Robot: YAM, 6 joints.
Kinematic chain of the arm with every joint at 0, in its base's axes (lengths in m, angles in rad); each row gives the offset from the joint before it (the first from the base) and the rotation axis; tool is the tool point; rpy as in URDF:
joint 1: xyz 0 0 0.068 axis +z
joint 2: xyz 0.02 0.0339 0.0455 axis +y
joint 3: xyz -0.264 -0.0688 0 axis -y
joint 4: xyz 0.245 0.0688 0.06 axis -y
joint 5: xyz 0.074 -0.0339 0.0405 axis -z
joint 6: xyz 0.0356 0 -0.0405 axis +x
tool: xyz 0 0 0 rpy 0 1.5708 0
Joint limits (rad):
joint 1: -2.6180..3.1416
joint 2: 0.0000..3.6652
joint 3: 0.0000..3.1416
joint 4: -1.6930..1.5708
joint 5: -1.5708..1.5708
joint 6: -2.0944..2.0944
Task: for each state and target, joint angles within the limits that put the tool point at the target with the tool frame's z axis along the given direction. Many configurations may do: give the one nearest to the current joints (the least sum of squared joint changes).
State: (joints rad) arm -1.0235 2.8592 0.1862 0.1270 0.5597 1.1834
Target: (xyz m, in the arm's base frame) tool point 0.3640 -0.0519 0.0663 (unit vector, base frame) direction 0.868 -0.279 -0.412
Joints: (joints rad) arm -0.1253 2.1206 0.7634 0.9263 0.1690 1.1834
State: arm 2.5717 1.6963 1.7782 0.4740 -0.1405 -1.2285
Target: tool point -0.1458 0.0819 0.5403 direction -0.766 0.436 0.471
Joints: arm 2.6311 0.9780 1.4055 0.0632 0.0061 -1.2285
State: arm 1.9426 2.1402 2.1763 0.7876 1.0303 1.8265
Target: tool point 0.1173 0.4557 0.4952 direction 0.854 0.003 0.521
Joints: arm 1.3823 2.4298 2.6859 1.0116 0.9936 1.8265
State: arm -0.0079 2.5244 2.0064 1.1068 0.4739 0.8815
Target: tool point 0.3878 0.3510 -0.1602 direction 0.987 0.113 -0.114
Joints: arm 0.7773 3.3353 2.1244 1.0663 0.6582 0.8815
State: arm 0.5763 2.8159 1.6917 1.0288 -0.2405 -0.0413
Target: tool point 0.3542 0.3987 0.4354 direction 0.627 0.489 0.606
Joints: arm 0.8546 2.3383 2.3586 0.6399 0.1525 -0.0413
